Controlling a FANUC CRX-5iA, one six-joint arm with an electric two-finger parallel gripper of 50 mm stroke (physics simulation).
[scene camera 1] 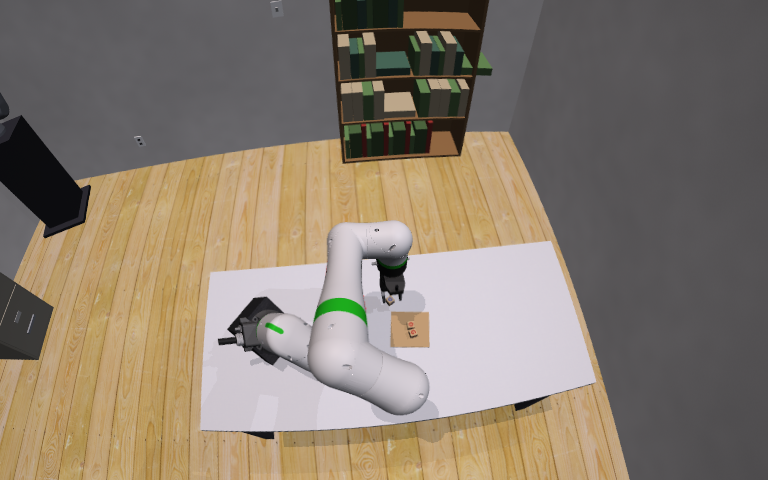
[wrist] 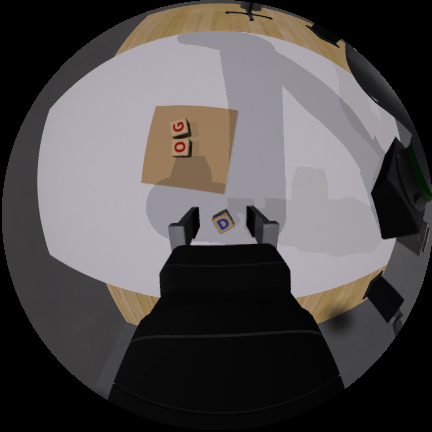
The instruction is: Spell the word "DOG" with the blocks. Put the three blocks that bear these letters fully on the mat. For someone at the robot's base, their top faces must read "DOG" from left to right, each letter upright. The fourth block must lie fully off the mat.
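My gripper (scene camera 1: 391, 298) (wrist: 222, 215) is open, with empty fingers above the table by the D block. The D block (scene camera 1: 389, 301) (wrist: 223, 223) lies off the mat and shows between the fingers in the wrist view, its blue letter face up and turned differently from the red letters. The tan mat (scene camera 1: 421, 340) (wrist: 212, 120) bears the O block (scene camera 1: 410, 324) (wrist: 180, 147) and the G block (scene camera 1: 412, 333) (wrist: 178, 127), close together, red letters face up. Seen from the base, O is left of G; both read about upright, G slightly turned. The fourth block does not show.
The white table (scene camera 1: 498, 316) (wrist: 95, 150) carries the robot. The arm (scene camera 1: 339, 339) covers part of the table in the scene view, left of the mat. The black robot base (wrist: 397, 195) is at the right in the wrist view. A bookshelf (scene camera 1: 404, 159) stands beyond the table.
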